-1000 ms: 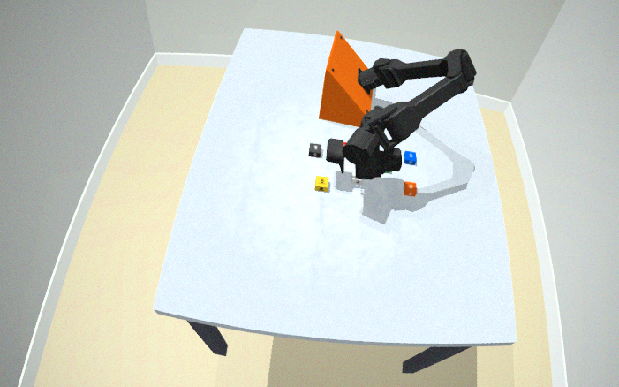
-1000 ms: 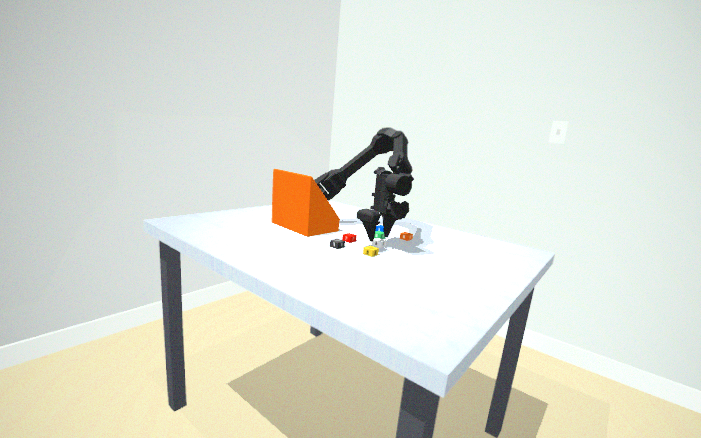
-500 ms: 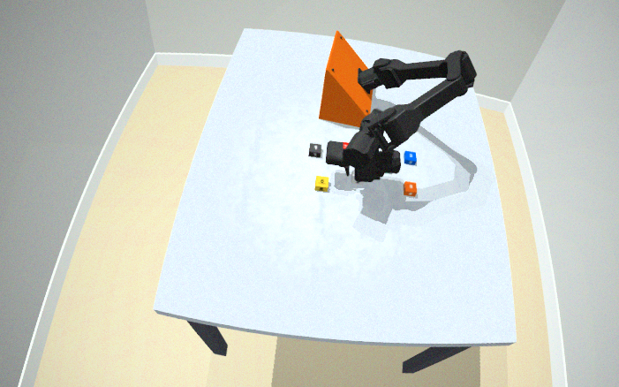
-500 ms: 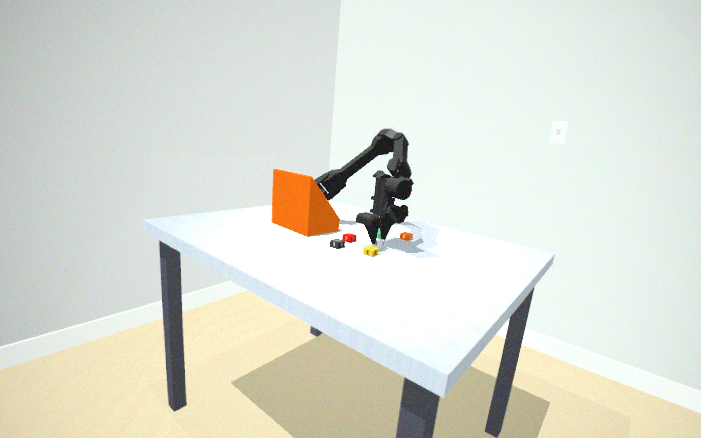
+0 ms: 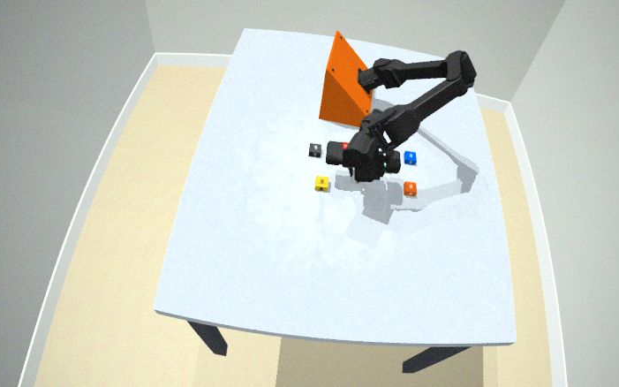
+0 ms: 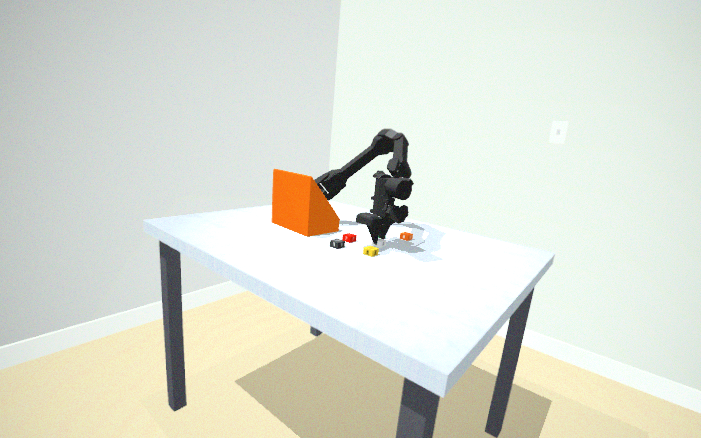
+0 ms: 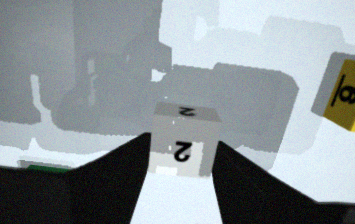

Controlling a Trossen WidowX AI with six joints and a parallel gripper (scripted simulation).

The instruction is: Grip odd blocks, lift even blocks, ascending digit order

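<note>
Now: the blue block 9 cm behind my gripper tip and 15 cm to the left of it. Also, from my gripper tip: red block 9 cm behind, 4 cm to the right; then white block right at my gripper tip; then green block 5 cm behind, 7 cm to the left.
</note>
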